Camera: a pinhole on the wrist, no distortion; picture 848 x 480 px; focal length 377.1 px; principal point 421.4 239.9 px. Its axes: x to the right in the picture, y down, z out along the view. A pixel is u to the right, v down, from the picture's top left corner.
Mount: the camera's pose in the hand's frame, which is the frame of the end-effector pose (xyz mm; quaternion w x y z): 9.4 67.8 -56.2 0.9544 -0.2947 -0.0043 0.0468
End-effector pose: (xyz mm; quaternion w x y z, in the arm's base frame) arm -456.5 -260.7 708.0 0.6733 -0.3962 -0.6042 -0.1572
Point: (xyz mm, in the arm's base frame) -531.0 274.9 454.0
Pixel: 357 227
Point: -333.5 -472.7 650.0
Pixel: behind the camera
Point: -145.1 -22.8 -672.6
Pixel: outside the picture
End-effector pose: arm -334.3 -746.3 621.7 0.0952 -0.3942 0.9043 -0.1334
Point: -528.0 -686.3 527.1
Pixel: 671 394
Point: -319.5 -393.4 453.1
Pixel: 55 388
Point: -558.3 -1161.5 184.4
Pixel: outside the picture
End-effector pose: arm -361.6 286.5 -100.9 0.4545 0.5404 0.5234 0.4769
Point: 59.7 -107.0 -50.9
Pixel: 65 78
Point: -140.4 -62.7 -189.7
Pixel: outside the picture
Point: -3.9 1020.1 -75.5
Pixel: outside the picture
